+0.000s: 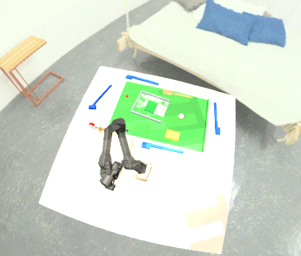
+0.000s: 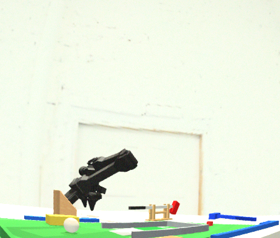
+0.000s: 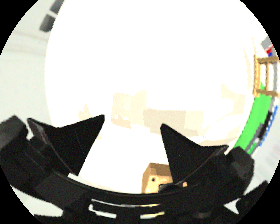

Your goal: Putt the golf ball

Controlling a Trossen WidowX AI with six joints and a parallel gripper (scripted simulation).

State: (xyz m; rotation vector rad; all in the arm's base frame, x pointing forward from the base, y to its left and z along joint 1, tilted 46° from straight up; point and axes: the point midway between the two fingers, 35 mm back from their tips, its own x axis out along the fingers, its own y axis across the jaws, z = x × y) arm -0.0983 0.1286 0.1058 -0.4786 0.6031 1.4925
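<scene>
My gripper tip is 34 cm short of the wooden stand, 16 cm to the right of it and 1 cm below it. From my gripper tip the other things lie so: red marker 67 cm ahead, 9 cm to the left, 2 cm below; grey frame 62 cm ahead, 10 cm to the right, 2 cm below; yellow block 41 cm ahead, 32 cm to the right, 1 cm below.
</scene>
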